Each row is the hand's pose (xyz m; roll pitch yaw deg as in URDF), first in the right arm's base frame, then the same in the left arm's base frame.
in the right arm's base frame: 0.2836 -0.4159 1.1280 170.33 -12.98 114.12
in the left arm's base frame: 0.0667 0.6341 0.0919 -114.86 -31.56 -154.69
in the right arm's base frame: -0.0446 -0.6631 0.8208 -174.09 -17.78 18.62
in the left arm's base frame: 0.4967 0.4237 0.2763 -141.05 45.98 152.26
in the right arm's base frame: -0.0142 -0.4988 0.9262 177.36 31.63 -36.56
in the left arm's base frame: 0.3006 0.4351 0.2968 71.89 59.32 -0.61
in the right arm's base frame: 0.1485 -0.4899 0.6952 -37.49 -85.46 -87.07
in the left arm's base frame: 0.3590 0.2805 0.0675 -117.90 -18.89 114.07
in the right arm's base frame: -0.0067 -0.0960 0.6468 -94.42 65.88 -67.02
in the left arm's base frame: 0.0799 0.0024 0.2298 157.73 29.15 -36.80
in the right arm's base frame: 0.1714 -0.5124 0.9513 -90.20 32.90 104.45
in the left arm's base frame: 0.2565 0.5091 0.1299 -27.21 -4.74 -113.74
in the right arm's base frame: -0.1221 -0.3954 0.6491 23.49 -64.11 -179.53
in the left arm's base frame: 0.3634 0.1271 0.3139 -149.04 -45.31 115.37
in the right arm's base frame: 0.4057 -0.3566 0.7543 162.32 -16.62 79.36
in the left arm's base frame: 0.1563 0.3261 -0.1429 -128.00 -0.50 -168.67
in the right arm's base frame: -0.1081 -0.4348 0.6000 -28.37 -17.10 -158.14
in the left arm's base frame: 0.4162 0.1100 0.2810 -108.62 -64.32 27.69
